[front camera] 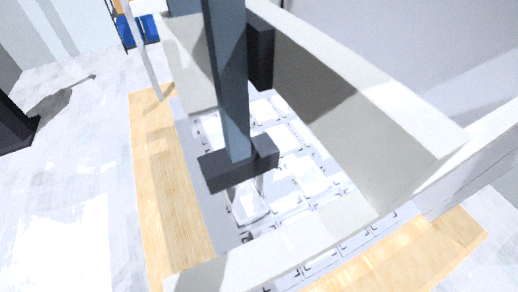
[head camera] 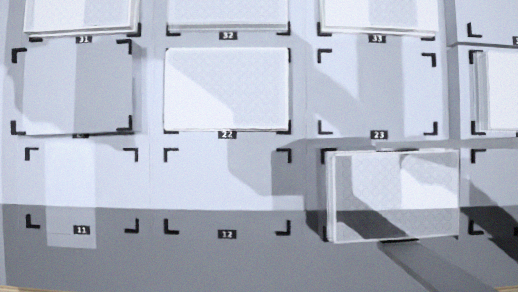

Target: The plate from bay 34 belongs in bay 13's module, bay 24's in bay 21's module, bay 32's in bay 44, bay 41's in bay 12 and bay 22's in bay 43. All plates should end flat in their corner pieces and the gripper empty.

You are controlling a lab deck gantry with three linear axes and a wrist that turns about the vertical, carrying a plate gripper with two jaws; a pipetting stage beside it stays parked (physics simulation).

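Where they show: gripper, fingertip midpoint: (front camera: 243, 197) (head camera: 394, 194); robot's base, origin of the base link: (front camera: 194, 121) (head camera: 31, 224).
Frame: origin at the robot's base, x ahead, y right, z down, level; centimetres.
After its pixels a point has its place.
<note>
My gripper (front camera: 245, 199) @(z -3.1, x 39.1, y -4.6 cm) (head camera: 400, 195) @(z -3.1, x 39.1, y -4.6 cm) is at bay 13, its jaws on the long edges of a clear-white plate (front camera: 248, 212) @(z -3.8, x 43.8, y -3.9 cm) (head camera: 395, 197) @(z -3.8, x 38.7, y -4.5 cm). It is shut on this plate, which covers most of bay 13's module, slightly turned in the head view; whether it touches the module is unclear. A plate (head camera: 220, 90) @(z -1.4, x 22.3, y -14.7 cm) lies in bay 22, another plate (head camera: 227, 12) @(z -1.4, x 22.9, y -22.8 cm) in bay 32 and one more plate (head camera: 504, 92) @(z -2.9, x 51.4, y -14.7 cm) in bay 24, cut by the frame. Bay 21's raised module (head camera: 102, 90) @(z -1.9, x 10.3, y -14.7 cm) and bay 12 (head camera: 200, 185) @(z 0.0, x 20.0, y -4.9 cm) hold no plate. Bays 41, 43 and 44 are outside the head view.
Plates also lie in bay 31 (head camera: 55, 15) @(z -1.4, x 4.0, y -23.2 cm) and bay 33 (head camera: 375, 15) @(z -1.4, x 38.3, y -22.9 cm). Bay 11 (head camera: 115, 185) @(z 0.0, x 10.5, y -4.8 cm) and bay 23 (head camera: 340, 95) @(z 0.0, x 34.9, y -14.6 cm) show their corner pieces without plates. In the front view the gantry column (front camera: 232, 100) @(z -37.8, x 41.1, y -4.0 cm) and pale beams (front camera: 320, 75) hide part of the deck.
</note>
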